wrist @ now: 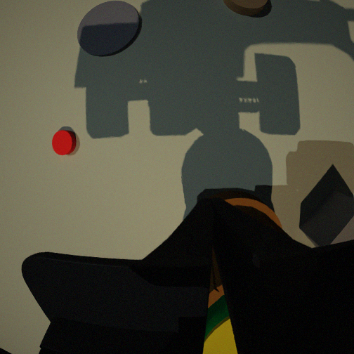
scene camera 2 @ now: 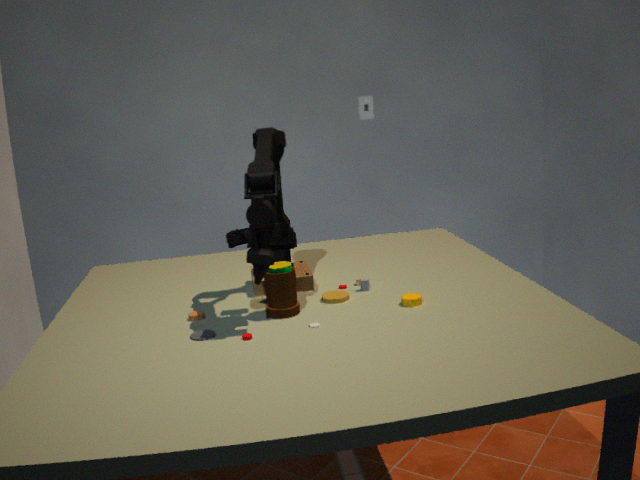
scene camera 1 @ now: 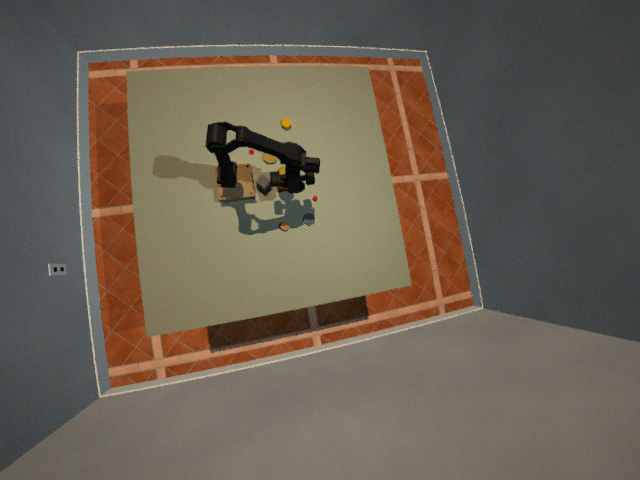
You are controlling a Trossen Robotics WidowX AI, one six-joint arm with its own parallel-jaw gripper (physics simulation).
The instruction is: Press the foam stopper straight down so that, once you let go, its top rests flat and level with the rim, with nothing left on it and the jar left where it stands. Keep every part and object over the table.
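Note:
A brown jar [scene camera 2: 281,291] [wrist: 256,205] stands upright on the table [scene camera 1: 310,268] [scene camera 2: 361,382]; the arm covers part of it in scene camera 1. The foam stopper [scene camera 2: 280,268] [wrist: 217,311] shows as a green band with a yellow top, standing a little above the jar's rim in scene camera 2. Its yellow top is partly hidden by the fingers in the wrist view. My gripper [scene camera 2: 259,279] [wrist: 209,207] is shut and empty. Its tips are beside the jar's top, at the left in scene camera 2. Contact with the jar cannot be told.
A dark grey block [scene camera 1: 264,184] [wrist: 327,207] is between the jar and the arm's base board [scene camera 1: 236,194]. A dark disc [scene camera 1: 308,219] [scene camera 2: 202,335] [wrist: 109,28], an orange disc [scene camera 1: 283,226] [scene camera 2: 196,315], a red disc [scene camera 1: 315,198] [scene camera 2: 247,336] [wrist: 64,142] and a tan disc [scene camera 1: 269,158] [scene camera 2: 335,297] lie around.

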